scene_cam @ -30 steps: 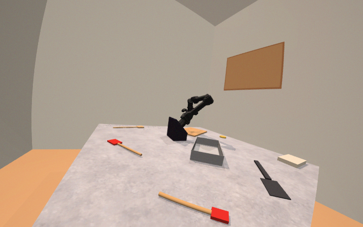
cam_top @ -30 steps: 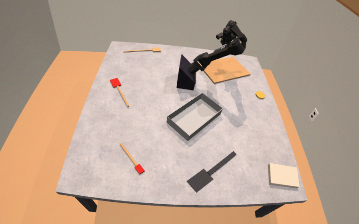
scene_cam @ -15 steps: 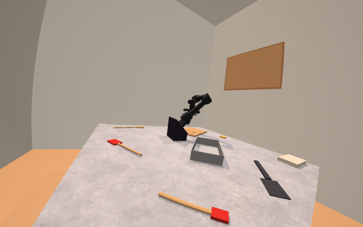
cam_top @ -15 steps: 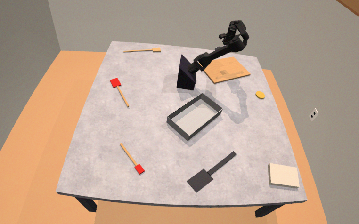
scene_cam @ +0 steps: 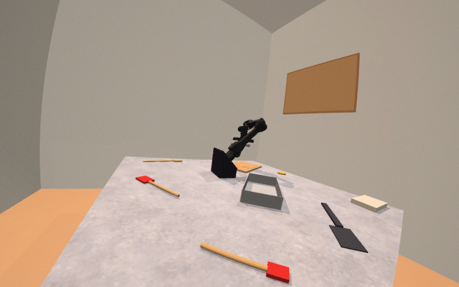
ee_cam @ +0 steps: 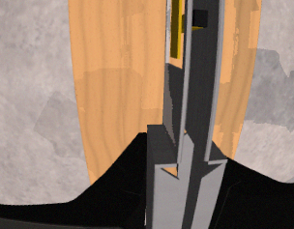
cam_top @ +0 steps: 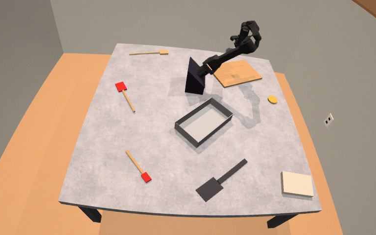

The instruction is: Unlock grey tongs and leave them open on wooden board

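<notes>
The wooden board lies 30 mm ahead of my gripper tip, 10 mm to the left of it and 150 mm below it. Also, from my gripper tip: black spatula: 870 mm ahead, 230 mm to the right, 150 mm below; then cream block: 930 mm ahead, 180 mm to the left, 140 mm below; then grey roasting tin: 520 mm ahead, 280 mm to the right, 130 mm below.
</notes>
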